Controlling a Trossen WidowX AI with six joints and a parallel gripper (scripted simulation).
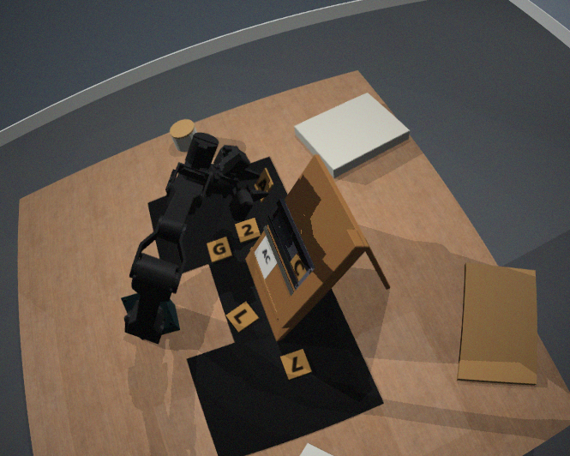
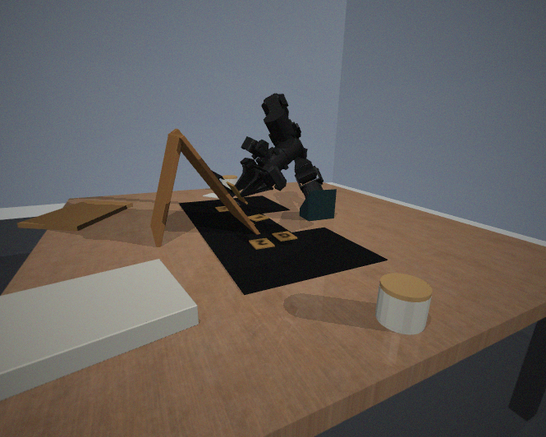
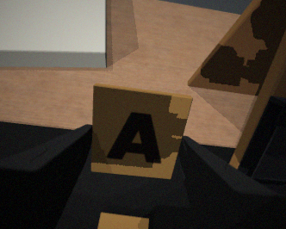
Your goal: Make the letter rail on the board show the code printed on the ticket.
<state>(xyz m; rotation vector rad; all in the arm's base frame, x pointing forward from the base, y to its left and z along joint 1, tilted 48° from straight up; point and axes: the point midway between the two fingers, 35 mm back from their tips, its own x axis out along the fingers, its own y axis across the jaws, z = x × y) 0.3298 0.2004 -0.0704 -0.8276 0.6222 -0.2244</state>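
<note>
The white ticket lies 50 mm behind my gripper tip, 140 mm to the right of it and 80 mm below it. Also, from my gripper tip: flat tan panel 430 mm ahead, 480 mm to the right, 150 mm below; black mat 150 mm behind, 180 mm to the right, 150 mm below; tile 70 mm behind, 10 mm to the right, 150 mm below.
</note>
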